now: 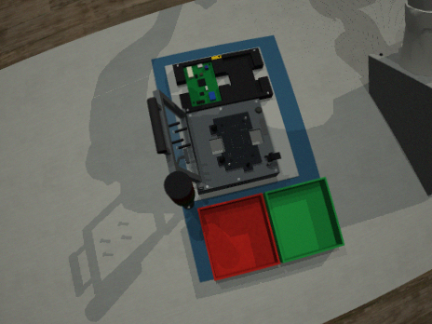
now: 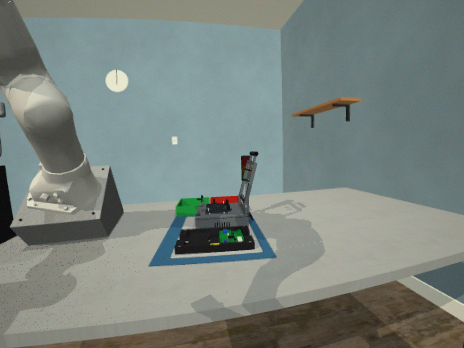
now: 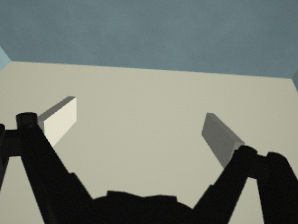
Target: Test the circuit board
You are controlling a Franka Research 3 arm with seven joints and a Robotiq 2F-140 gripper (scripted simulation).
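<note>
Now: hand 780 mm short of the green circuit board, 660 mm to the right of it and 570 mm above it. The rest, counted from my hand: latch hook 910 mm to the left, 710 mm ahead, 510 mm below; then clear lid 890 mm ahead, 820 mm to the left, 410 mm below; then tester plate 850 mm to the left, 770 mm ahead, 520 mm below.
</note>
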